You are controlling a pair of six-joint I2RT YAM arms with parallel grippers.
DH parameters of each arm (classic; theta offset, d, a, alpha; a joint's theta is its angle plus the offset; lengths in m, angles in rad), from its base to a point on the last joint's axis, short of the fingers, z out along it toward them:
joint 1: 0 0.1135 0.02 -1.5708
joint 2: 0 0 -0.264 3.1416
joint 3: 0.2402 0 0.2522 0
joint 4: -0.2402 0 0.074 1.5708
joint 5: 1.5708 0 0 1.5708
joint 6: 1.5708 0.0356 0 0
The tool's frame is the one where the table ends.
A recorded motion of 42 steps. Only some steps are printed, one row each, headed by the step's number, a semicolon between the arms.
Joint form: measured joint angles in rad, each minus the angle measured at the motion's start. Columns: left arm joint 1, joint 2, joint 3, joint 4, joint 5, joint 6; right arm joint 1, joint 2, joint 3, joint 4, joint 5, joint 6.
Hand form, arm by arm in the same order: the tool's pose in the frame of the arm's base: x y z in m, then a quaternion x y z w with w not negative. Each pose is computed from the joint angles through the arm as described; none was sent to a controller.
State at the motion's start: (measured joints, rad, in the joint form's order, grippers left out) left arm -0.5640 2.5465 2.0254 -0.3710 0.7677 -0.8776; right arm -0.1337 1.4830 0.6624 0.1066 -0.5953 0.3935
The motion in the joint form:
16: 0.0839 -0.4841 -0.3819 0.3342 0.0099 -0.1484; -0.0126 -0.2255 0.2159 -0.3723 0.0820 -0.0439
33: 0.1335 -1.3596 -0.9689 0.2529 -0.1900 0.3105; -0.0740 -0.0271 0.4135 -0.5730 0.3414 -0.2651
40: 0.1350 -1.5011 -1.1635 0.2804 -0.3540 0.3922; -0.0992 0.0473 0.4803 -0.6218 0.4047 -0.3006
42: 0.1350 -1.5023 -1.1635 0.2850 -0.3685 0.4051; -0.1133 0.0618 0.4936 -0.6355 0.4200 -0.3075
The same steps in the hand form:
16: 0.4160 -0.2448 0.2577 -0.01852 0.81022 -0.56953 0.13725; 0.2720 -0.0224 0.2666 0.10250 0.86679 0.26978 0.40669
33: 0.2395 -0.1314 0.3604 0.12287 0.76676 -0.47900 0.40932; 0.3065 -0.0555 0.2594 0.11093 0.92203 0.10437 0.35590
40: 0.2141 -0.1137 0.3273 0.10198 0.78328 -0.40778 0.45803; 0.3190 -0.0687 0.2547 0.12175 0.93306 0.06685 0.33183
42: 0.2144 -0.1133 0.3280 0.10322 0.78197 -0.40078 0.46610; 0.3204 -0.0744 0.2535 0.12869 0.93512 0.05694 0.32518

